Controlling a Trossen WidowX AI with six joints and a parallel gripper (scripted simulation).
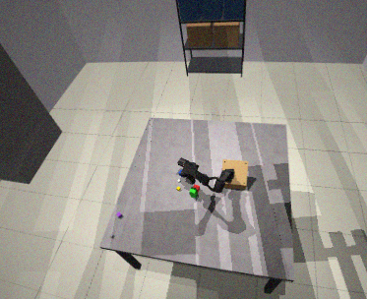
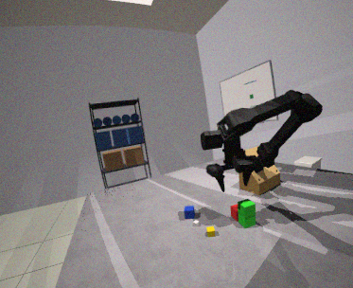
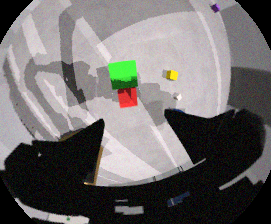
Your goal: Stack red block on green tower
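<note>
Now: gripper tip 90 mm above the red block and 10 mm to the right of it. The rest, counted from my gripper tip: blue cube (130 mm ahead, 120 mm to the right, 100 mm below); yellow cube (140 mm ahead, 100 mm below, 10 mm to the left); tiny white cube (140 mm ahead, 110 mm below, 60 mm to the right).
</note>
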